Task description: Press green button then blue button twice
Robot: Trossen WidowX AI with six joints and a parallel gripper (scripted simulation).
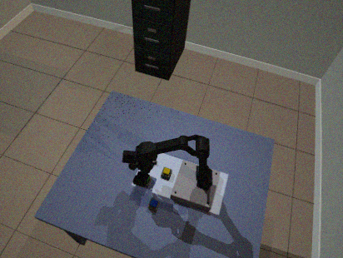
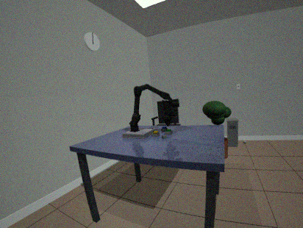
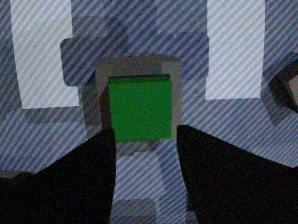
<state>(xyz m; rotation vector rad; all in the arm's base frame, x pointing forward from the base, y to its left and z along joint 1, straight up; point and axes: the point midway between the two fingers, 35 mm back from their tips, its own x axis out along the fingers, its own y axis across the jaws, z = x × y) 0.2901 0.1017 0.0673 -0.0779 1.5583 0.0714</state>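
Right now my gripper tip is 40 mm above the green button. Round my gripper tip: yellow button 80 mm behind, 80 mm to the right, 40 mm below; dark block 20 mm ahead, 120 mm to the right, 60 mm below; blue button 100 mm behind, 100 mm to the left, 40 mm below.
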